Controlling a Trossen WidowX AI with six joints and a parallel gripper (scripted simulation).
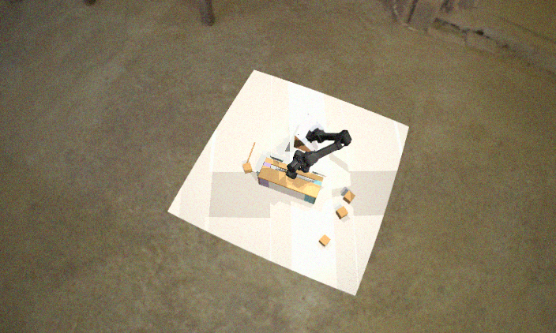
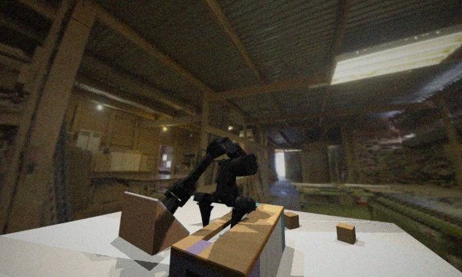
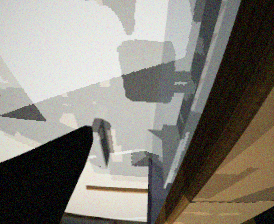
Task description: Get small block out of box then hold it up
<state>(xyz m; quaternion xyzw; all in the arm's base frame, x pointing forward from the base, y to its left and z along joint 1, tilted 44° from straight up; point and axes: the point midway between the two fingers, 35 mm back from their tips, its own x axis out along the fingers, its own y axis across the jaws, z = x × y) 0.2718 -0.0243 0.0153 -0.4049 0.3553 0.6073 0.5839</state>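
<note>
Right now the tan block is 5 cm ahead of my gripper tip and 2 cm to the right of it. The rest, counted from my gripper tip: box 3 cm ahead, 2 cm to the left, 2 cm below.
</note>
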